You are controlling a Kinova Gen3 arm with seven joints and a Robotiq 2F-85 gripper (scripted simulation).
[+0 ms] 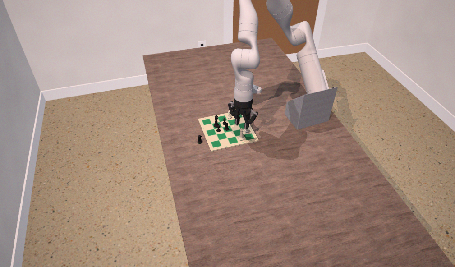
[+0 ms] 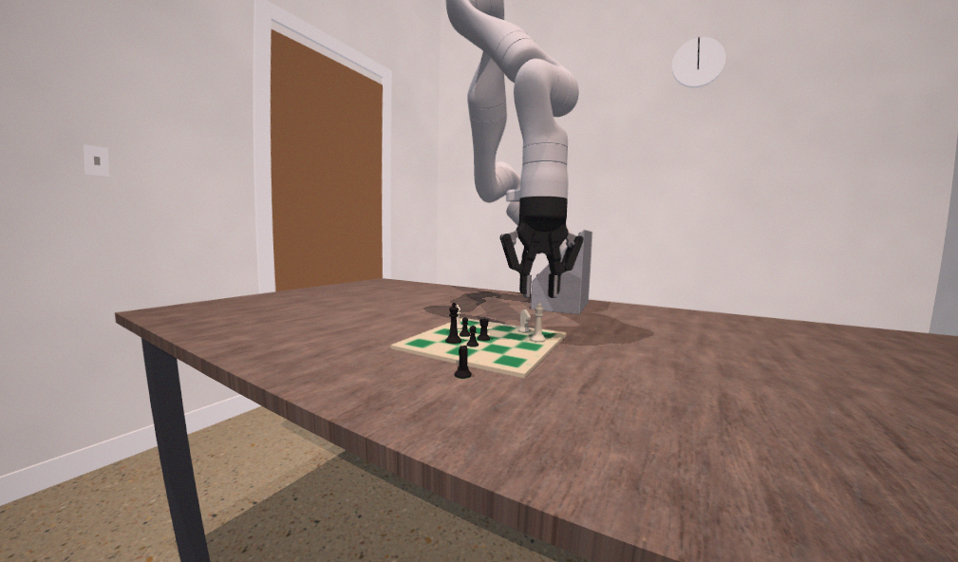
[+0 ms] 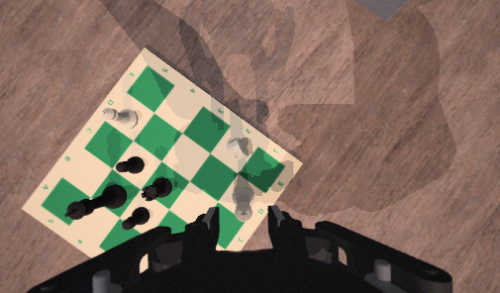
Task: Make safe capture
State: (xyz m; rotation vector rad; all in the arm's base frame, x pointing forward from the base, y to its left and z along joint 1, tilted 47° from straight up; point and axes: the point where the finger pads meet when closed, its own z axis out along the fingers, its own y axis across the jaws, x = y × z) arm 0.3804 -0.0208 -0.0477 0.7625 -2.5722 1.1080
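Now: hand 3 cm short of the cream chessboard, 8 cm to the left of it and 9 cm above it. From my hand the other things lie so: white pawn 1 cm behind, 15 cm to the right, 7 cm below; then black king 7 cm ahead, 12 cm to the right, 6 cm below.
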